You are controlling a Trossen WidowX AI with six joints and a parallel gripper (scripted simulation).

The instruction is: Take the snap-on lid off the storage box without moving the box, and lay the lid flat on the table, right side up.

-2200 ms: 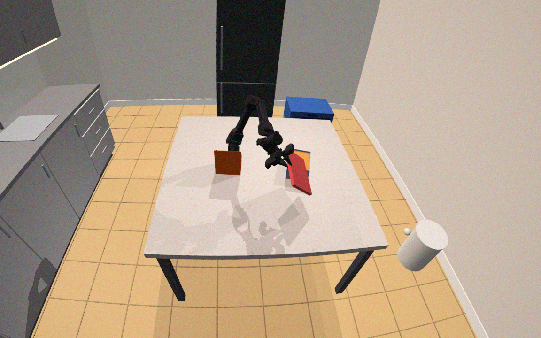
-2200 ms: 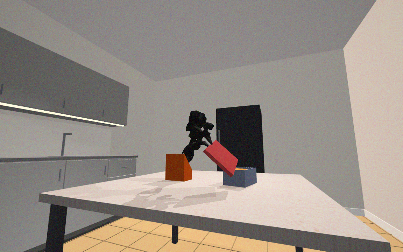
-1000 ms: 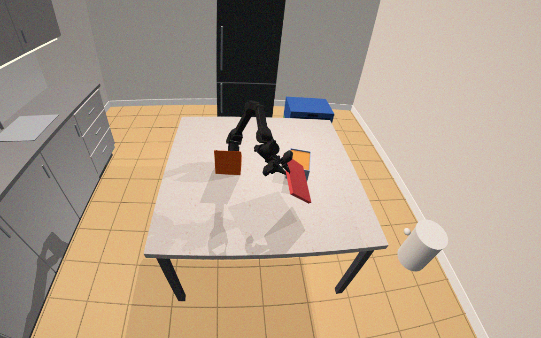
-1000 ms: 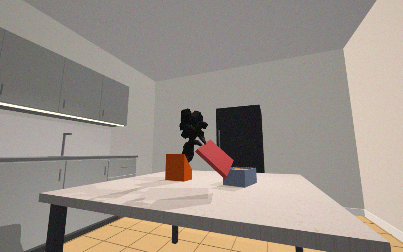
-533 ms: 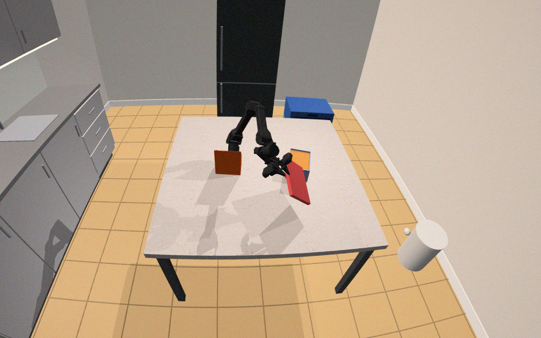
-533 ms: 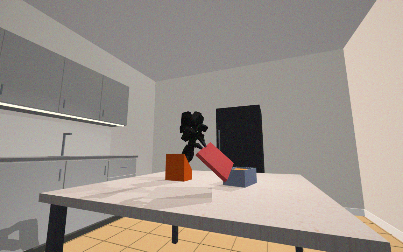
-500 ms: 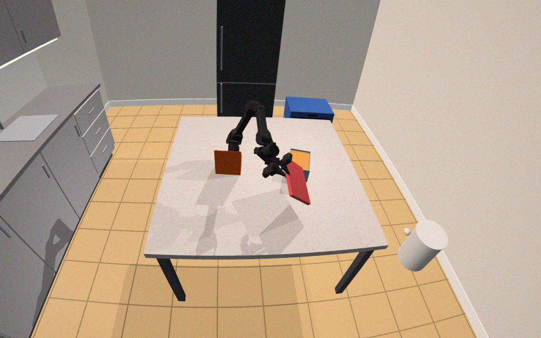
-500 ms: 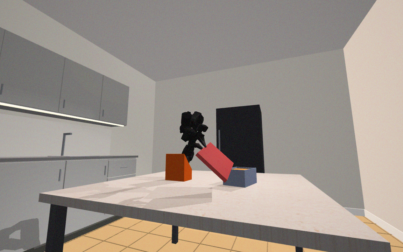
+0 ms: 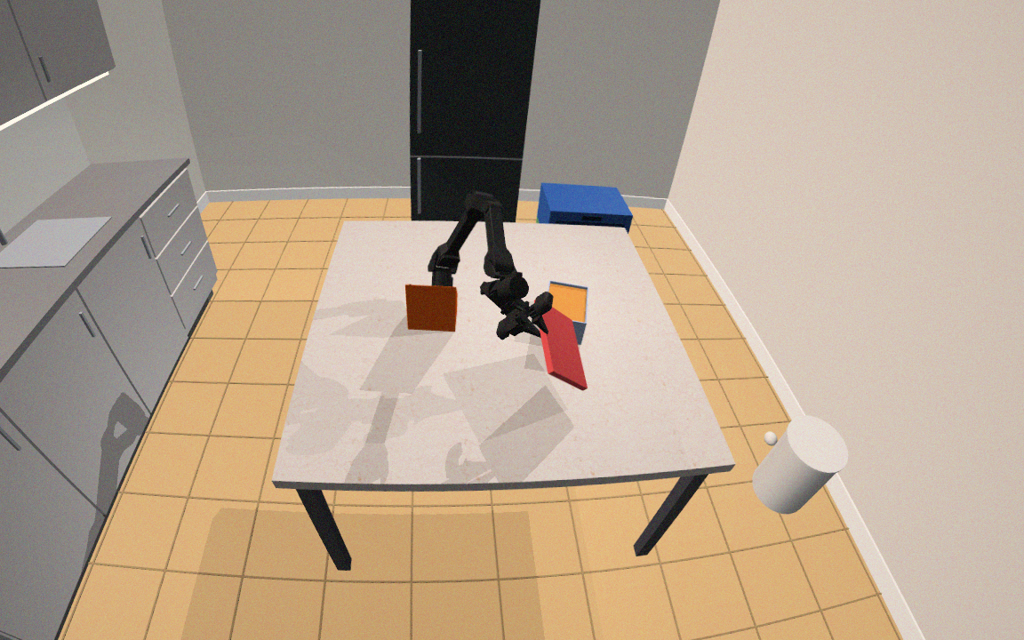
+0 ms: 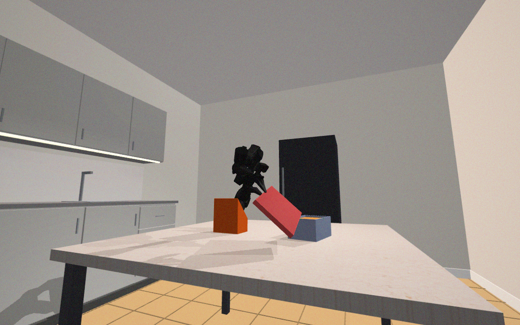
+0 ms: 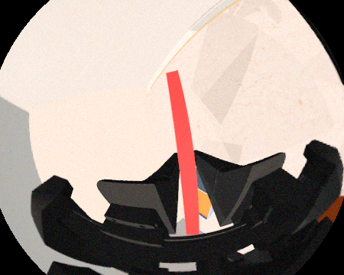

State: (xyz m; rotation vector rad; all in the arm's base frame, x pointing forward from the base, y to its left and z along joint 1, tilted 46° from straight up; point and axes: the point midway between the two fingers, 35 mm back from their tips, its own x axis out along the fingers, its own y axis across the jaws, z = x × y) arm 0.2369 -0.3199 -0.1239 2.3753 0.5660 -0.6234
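Right now my gripper tip is 6 cm short of the red lid, 5 cm above it and 2 cm to the right of it. The rest, counted from my gripper tip: grey-blue storage box 28 cm to the left, 16 cm below, 15 cm ahead.
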